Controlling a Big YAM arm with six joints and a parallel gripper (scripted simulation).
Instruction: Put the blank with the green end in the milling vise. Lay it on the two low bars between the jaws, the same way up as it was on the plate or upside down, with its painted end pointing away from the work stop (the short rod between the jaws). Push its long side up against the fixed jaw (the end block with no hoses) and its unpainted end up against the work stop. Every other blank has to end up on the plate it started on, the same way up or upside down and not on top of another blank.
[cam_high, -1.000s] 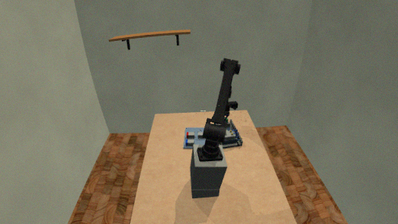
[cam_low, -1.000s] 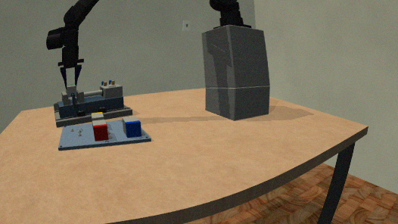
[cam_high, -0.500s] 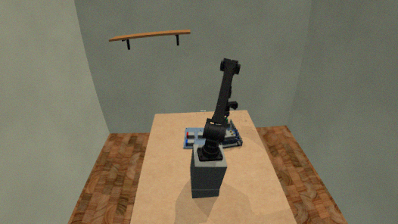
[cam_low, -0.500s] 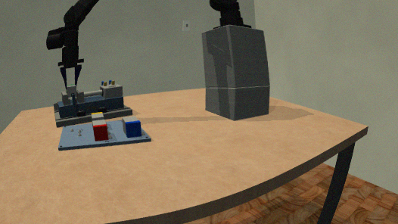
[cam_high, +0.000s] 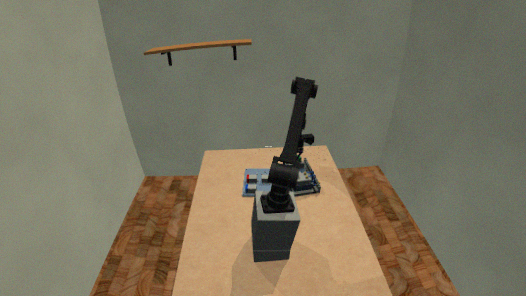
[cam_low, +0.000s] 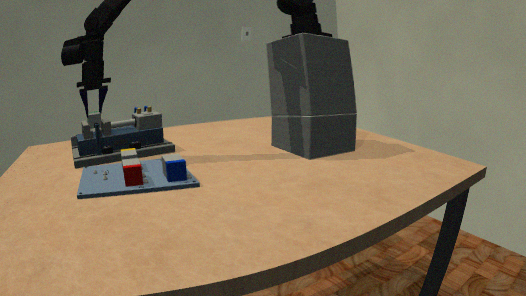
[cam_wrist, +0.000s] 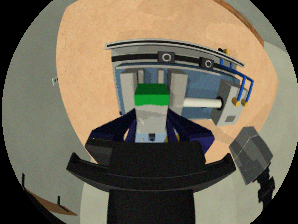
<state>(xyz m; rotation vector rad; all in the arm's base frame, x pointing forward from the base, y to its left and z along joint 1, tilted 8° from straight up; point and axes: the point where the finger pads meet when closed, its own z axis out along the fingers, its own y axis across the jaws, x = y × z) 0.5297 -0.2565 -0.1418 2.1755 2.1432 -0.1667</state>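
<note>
The green-ended blank is 20 mm below my hand. The rest, counted from my hand: yellow-ended blank (190 mm to the left, 90 mm below, 60 mm behind); then milling vise (80 mm below, 70 mm behind); then fixed jaw (40 mm below, 30 mm ahead).
</note>
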